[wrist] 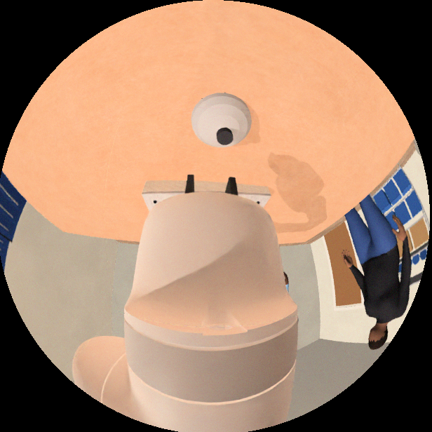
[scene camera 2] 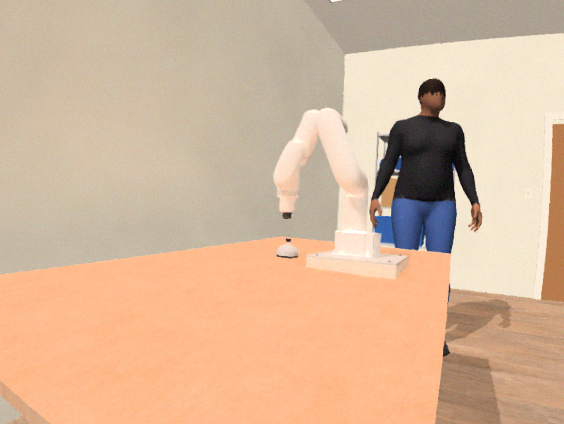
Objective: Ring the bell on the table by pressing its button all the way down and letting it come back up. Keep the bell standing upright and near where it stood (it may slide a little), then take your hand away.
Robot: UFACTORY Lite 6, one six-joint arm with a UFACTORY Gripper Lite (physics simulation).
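Seen in the pictures: hand at its tool point: (scene camera 2: 287, 216); arm's base at its link origin: (scene camera 2: 352, 255).
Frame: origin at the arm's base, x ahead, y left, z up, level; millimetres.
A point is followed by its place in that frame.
Observation:
The bell (scene camera 2: 287, 251) {z -12, x 231, y 30 mm} (wrist: 207, 120) is a pale grey dome with a dark rim at its foot. It stands upright on the orange table (scene camera 2: 225, 325) {z -37, x -15, y 666 mm} (wrist: 115, 75). Its black button (scene camera 2: 288, 240) {z 24, x 244, y 4 mm} (wrist: 224, 136) sticks up from the top of the dome. My gripper (scene camera 2: 286, 216) (wrist: 210, 185) points down above the bell, with a clear gap between the fingertips and the button in the scene view. In the wrist view its two dark fingers stand apart with nothing between them, so it is open.
The robot's base plate (scene camera 2: 350, 266) {z -15, x -36, y 128 mm} (wrist: 165, 188) lies on the table close to the right of the bell in the scene view. A person (scene camera 2: 425, 160) (wrist: 384, 280) in a black top and blue trousers stands behind the table, near a shelf rack with blue bins.

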